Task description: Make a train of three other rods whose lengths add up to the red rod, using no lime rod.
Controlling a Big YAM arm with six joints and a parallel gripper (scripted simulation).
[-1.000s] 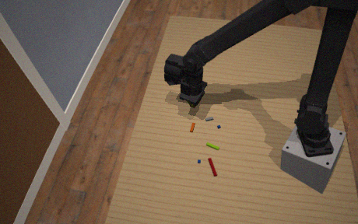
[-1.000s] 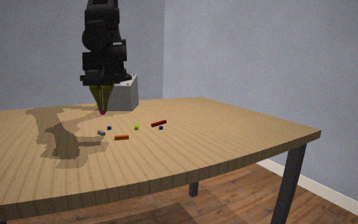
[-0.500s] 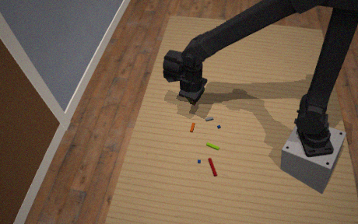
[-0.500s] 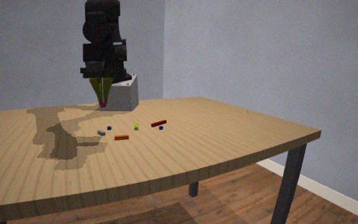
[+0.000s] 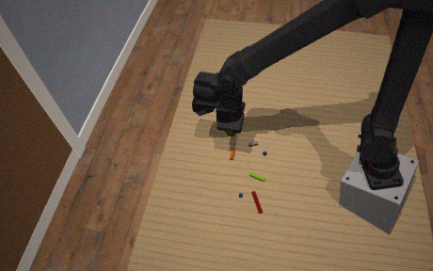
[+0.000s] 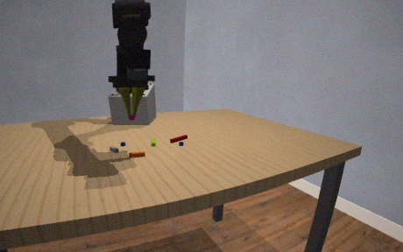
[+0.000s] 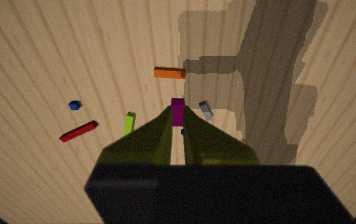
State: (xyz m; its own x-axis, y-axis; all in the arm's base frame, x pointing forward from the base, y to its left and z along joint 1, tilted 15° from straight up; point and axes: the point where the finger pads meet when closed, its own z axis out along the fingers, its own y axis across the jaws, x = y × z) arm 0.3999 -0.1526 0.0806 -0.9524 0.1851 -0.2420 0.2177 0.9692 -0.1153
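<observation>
The red rod is 70 mm behind my hand, 180 mm to the left of it and 110 mm below it. Also, from my hand: orange rod 10 mm to the left, 110 mm below; magenta rod 10 mm below; grey rod 80 mm behind, 30 mm to the right, 110 mm below.
</observation>
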